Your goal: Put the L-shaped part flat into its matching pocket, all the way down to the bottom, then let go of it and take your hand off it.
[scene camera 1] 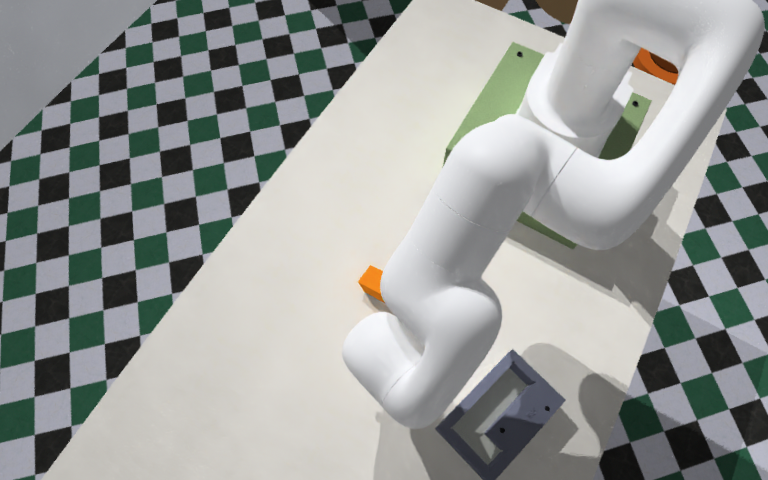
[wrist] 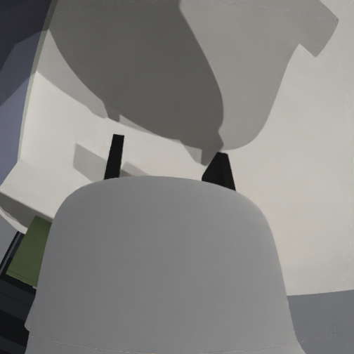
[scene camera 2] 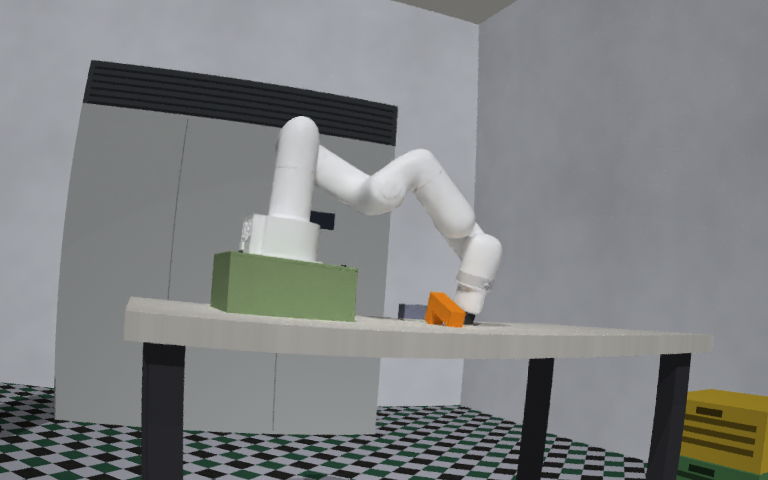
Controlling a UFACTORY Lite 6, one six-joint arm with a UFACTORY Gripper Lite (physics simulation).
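Seen in the pictures: arm's base at its link origin: (scene camera 1: 558,131) (scene camera 2: 283,261).
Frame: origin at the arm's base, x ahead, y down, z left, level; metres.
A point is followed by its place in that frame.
The orange L-shaped part (scene camera 1: 370,280) @[x 0.309, y 0.067, z -0.128 m] (scene camera 2: 445,308) @[x 0.290, y 0.067, z -0.114 m] stands tilted on the table, one end raised, not flat. The arm hides much of it in scene view 1; it does not show in the wrist view. The blue-grey fixture (scene camera 1: 523,416) @[x 0.366, y 0.064, z 0.127 m] (scene camera 2: 412,311) @[x 0.313, y 0.079, z 0.075 m] (wrist: 12,120) lies on the table with its L-shaped pocket facing up and no part in it. My gripper (scene camera 2: 469,319) (wrist: 170,145) is low at the table, just beside the part in scene view 2. Its black fingers stand wide apart, with table surface showing between their tips. The arm hides it in scene view 1.
The green base block (scene camera 1: 489,101) @[x 0.002, y 0.002, z -0.108 m] (scene camera 2: 291,288) @[x -0.013, y 0.051, z -0.126 m] (wrist: 32,252) carries the arm on the table (scene camera 1: 271,271) @[x 0.361, y 0.100, z -0.266 m] (scene camera 2: 317,338) @[x -0.034, y 0.115, z -0.360 m]. An orange object with a dark opening (scene camera 1: 645,63) shows beyond the arm's base. The fixture lies near the table's right edge in scene view 1.
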